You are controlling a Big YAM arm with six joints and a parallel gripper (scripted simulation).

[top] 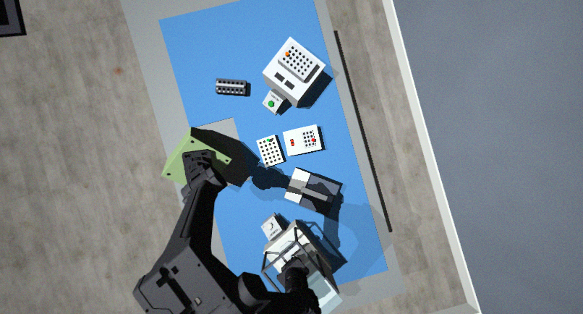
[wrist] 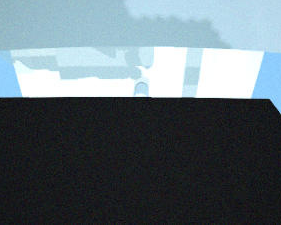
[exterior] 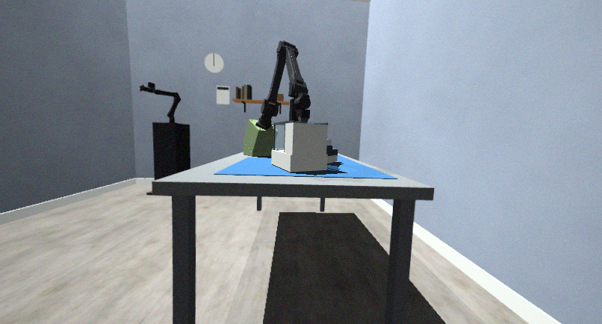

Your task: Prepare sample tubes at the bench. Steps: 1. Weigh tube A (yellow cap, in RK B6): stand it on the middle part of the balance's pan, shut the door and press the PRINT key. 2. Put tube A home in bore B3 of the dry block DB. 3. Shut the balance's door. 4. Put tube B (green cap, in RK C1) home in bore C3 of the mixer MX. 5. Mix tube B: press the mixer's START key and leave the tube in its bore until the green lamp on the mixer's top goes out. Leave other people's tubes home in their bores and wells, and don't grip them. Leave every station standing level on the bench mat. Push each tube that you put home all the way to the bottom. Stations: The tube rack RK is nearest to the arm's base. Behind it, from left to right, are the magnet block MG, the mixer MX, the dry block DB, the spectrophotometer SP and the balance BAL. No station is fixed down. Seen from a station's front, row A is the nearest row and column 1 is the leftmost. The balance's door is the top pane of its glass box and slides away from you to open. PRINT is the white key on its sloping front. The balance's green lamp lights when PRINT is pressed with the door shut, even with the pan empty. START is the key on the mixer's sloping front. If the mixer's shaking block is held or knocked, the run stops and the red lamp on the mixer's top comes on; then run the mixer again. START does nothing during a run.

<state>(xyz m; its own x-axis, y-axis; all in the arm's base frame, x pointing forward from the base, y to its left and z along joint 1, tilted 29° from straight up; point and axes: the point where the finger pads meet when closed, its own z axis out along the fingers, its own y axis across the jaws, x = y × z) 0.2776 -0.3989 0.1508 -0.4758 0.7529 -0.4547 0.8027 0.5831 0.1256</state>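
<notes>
Right now my hand is 50 mm above the balance pan. From my hand the other things lie so: dry block DB (120 mm ahead, 470 mm to the left, 100 mm below); white rack RK (30 mm behind, 440 mm to the left, 110 mm below); spectrophotometer SP (130 mm ahead, 240 mm to the left, 60 mm below).
</notes>
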